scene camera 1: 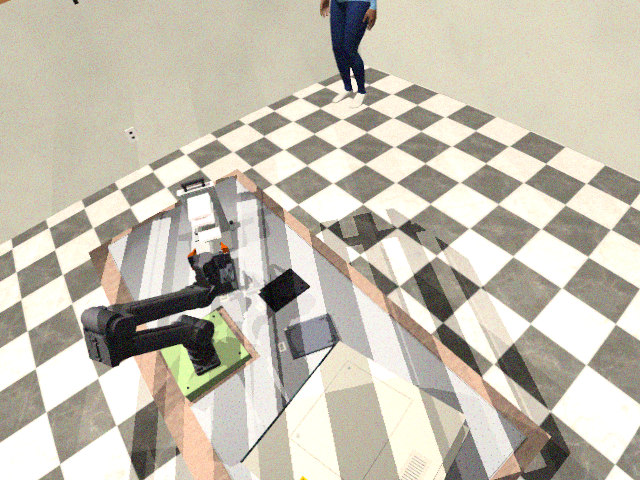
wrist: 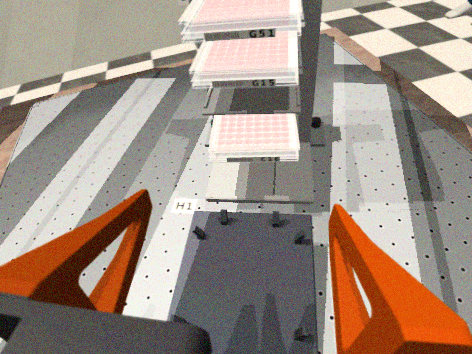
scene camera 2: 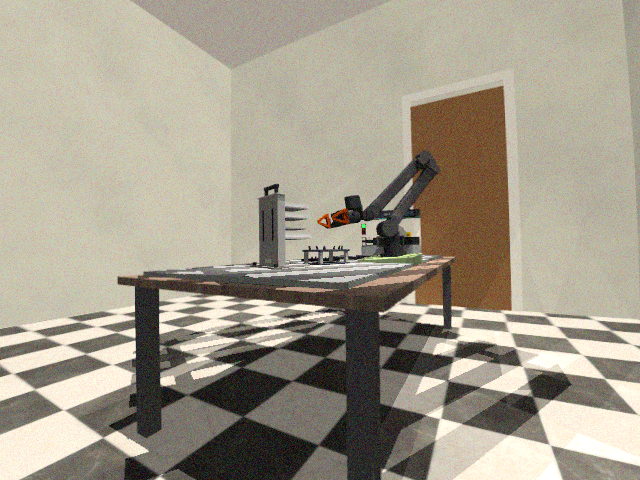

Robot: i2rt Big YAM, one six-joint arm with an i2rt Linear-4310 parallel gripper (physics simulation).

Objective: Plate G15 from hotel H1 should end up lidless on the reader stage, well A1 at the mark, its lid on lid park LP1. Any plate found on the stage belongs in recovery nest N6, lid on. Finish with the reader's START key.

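Seen in the pictures: gripper, fingertip midpoint: [scene camera 1: 208,246] [wrist: 238,205] [scene camera 2: 324,220]; arm's base at its link origin: [scene camera 1: 204,356] [scene camera 2: 393,255].
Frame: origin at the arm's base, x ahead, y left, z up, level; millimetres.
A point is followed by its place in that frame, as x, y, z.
Plate G15 [wrist: 245,56] {206, 440, 173} sits lidded on a shelf of hotel H1 [wrist: 311,55] {292, 530, 119} [scene camera 2: 271,229] {215, 578, 113}, below plate G51 [wrist: 245,14] {207, 422, 212} and above a bare shelf. Plate C16 [wrist: 255,134] {208, 432, 97} is lower down. My gripper [scene camera 1: 207,249] {181, 302, 162} [scene camera 2: 325,222] {181, 302, 162} [wrist: 238,205] {181, 302, 162} is open and empty, in front of the hotel and above a dark pegged stand [wrist: 250,265] {182, 328, 36} [scene camera 2: 325,251] {127, 373, 29}, its fingers spread to either side in the wrist view. The reader [scene camera 1: 356,413] {290, -504, 270} is a large cream box. Its stage and START key cannot be made out, and marks LP1 and N6 are not readable.
A black rectangular pad [scene camera 1: 284,290] {356, 99, -14} and a blue-grey pegged nest [scene camera 1: 311,335] {348, -122, -12} lie between the arm's green base [scene camera 1: 227,356] {71, -42, -1} and the table's far edge. The hotel has a dark handle [scene camera 2: 271,188] {227, 565, 264} on top. A person [scene camera 1: 351,46] stands on the floor beyond the table.
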